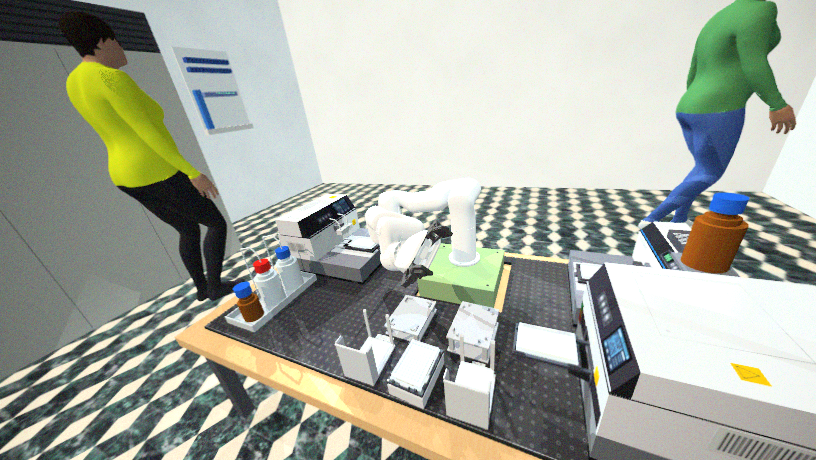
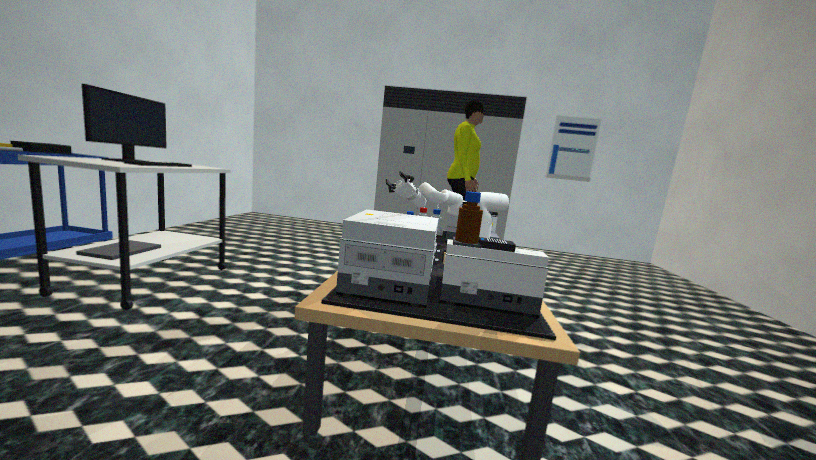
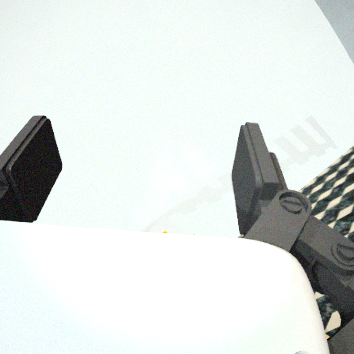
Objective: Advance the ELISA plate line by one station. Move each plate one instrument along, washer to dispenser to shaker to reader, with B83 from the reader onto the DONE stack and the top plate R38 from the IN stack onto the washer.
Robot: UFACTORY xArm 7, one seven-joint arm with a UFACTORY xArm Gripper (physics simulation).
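Frame: origin at the arm's base, x up, y back, z right, level; centimetres.
Seen in the pictures: gripper, fingertip midpoint: (image 1: pixel 437 249) (image 2: pixel 393 177) (image 3: pixel 143 143); arm's base at its link origin: (image 1: pixel 464 258).
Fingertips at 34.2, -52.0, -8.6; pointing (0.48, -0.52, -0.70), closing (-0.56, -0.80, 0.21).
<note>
Pixels of each thing's top centre, then the offset from my fingertips to it, as dx, dy, dz. "spot": a spot on its surface instead.
- white plate at its top centre: (image 1: pixel 546 340) -28.5, +11.6, -21.8
- large white instrument at its top centre: (image 1: pixel 733 322) (image 2: pixel 396 218) -14.7, +12.0, -50.3
- bottle tray at a spot on its surface: (image 1: pixel 308 281) spot: -39.4, +24.9, +70.5
- brown bottle at a spot on its surface: (image 1: pixel 715 240) spot: -10.1, +36.0, -55.1
My gripper (image 1: pixel 438 252) (image 2: pixel 395 179) (image 3: pixel 143 143) is open and empty, raised above the bench in front of the green base and pointing away from the plates. A white plate (image 1: pixel 546 345) lies on the tray in front of the large white instrument (image 1: pixel 708 325) (image 2: pixel 388 234) at the right. Another plate (image 1: pixel 361 243) is on the instrument (image 1: pixel 316 220) at the back left. A plate (image 1: pixel 417 364) lies on the low white stand between two white holders with posts (image 1: pixel 355 362) (image 1: pixel 468 400). Plate labels are unreadable, so I cannot tell R38 or B83.
Two low stands (image 1: pixel 411 316) (image 1: pixel 473 324) stand behind the holders. A bottle tray (image 1: pixel 308 281) is at the left. A brown bottle (image 1: pixel 715 240) (image 2: pixel 468 222) stands on the back right instrument (image 2: pixel 494 274). One person (image 1: pixel 122 125) (image 2: pixel 465 151) is at the left, another (image 1: pixel 717 68) at the right.
</note>
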